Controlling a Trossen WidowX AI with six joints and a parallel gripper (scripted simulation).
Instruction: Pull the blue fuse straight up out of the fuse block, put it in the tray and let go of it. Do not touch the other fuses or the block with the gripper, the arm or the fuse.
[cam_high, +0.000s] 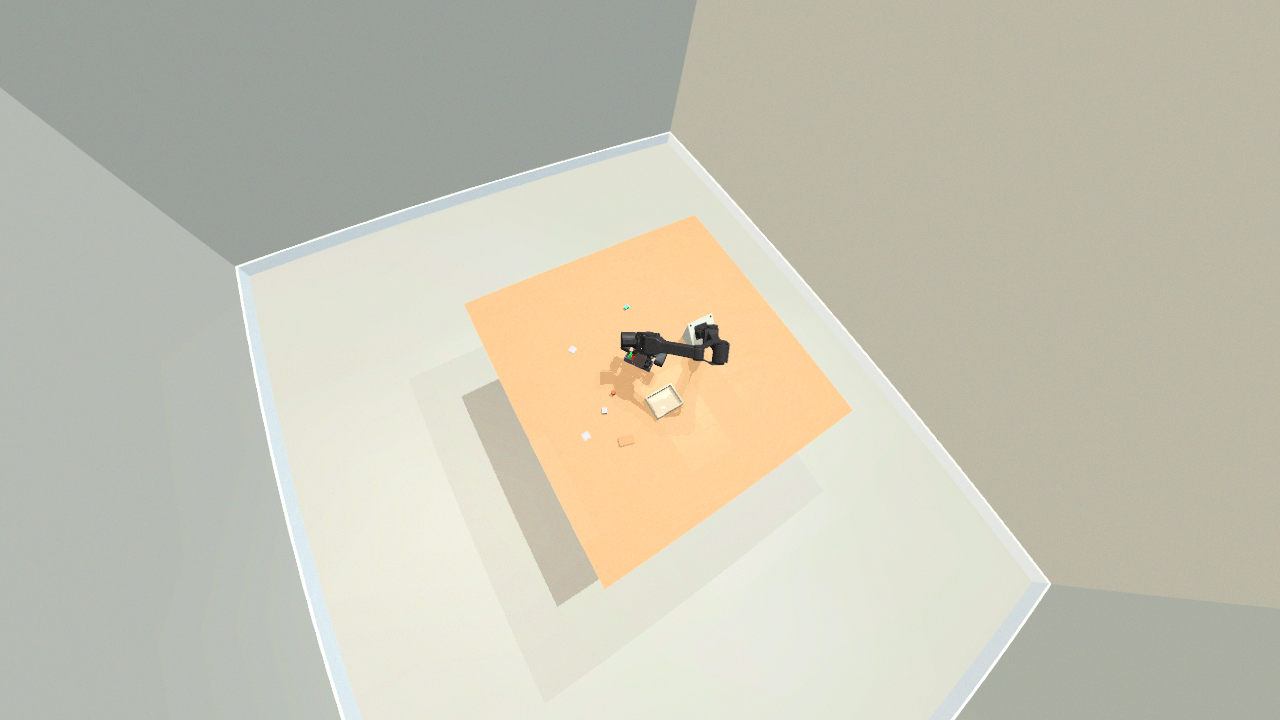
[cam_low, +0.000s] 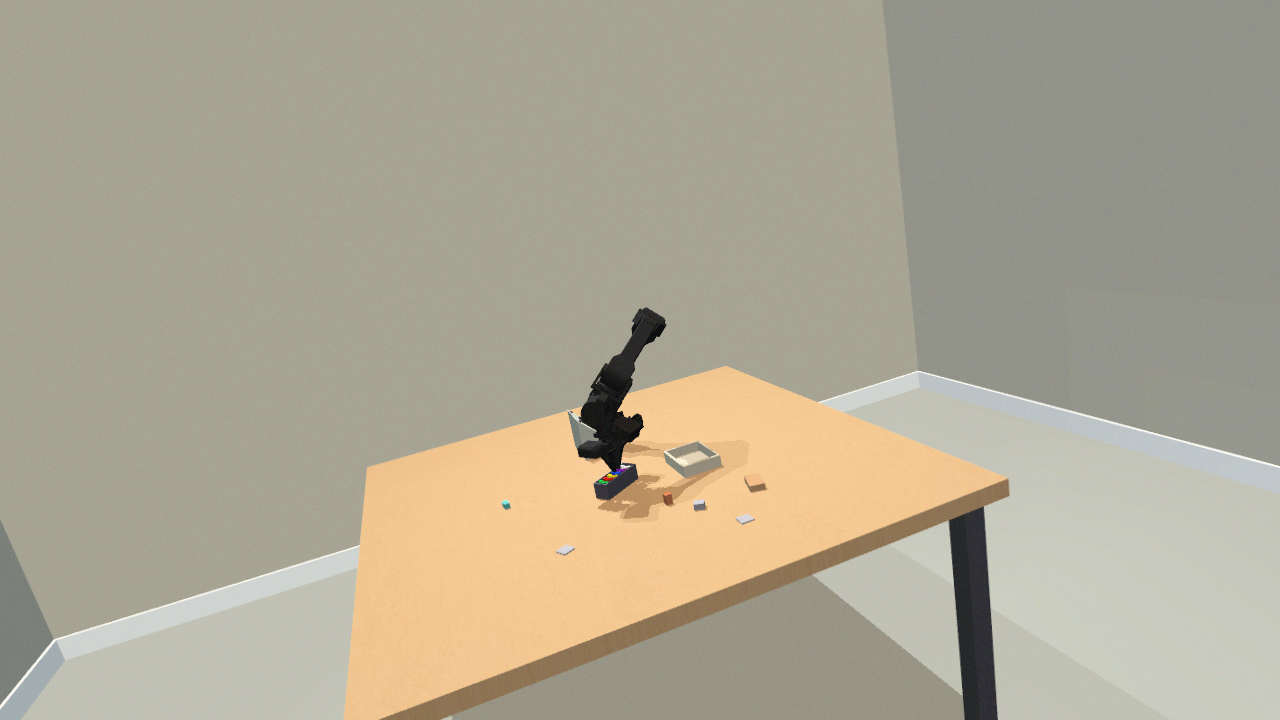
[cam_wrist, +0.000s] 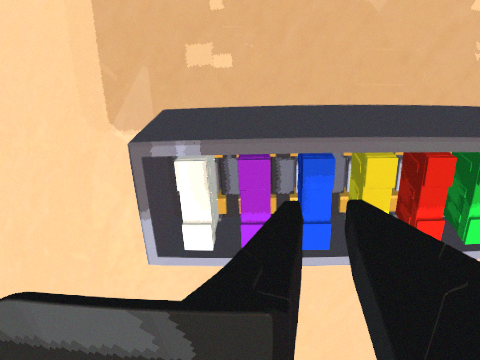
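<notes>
Right now the blue fuse is 20 mm below my gripper tip. From my gripper tip the other things lie so: tray: 200 mm to the left, 40 mm below, 10 mm behind.
</notes>
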